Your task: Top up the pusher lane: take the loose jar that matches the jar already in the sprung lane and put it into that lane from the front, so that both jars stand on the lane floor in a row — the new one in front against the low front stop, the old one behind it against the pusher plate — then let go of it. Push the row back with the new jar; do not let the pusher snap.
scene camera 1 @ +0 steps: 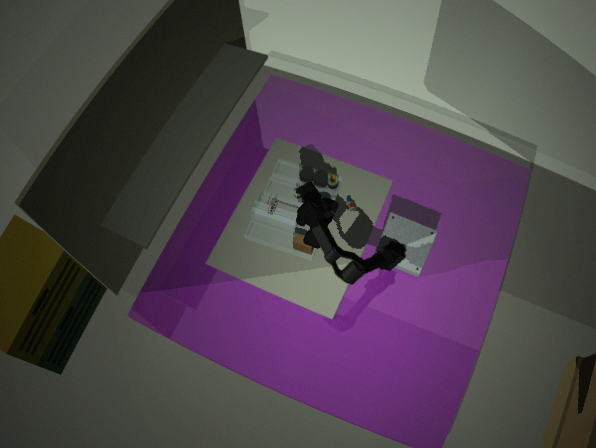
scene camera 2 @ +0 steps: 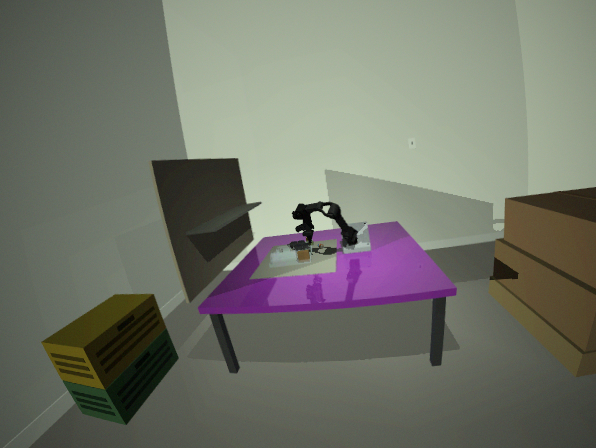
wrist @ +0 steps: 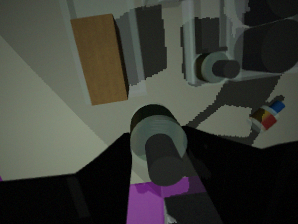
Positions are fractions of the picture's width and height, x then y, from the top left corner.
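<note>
Brown box (wrist: 0.33, 0.17) visible, together with my gripper (wrist: 0.52, 0.60).
</note>
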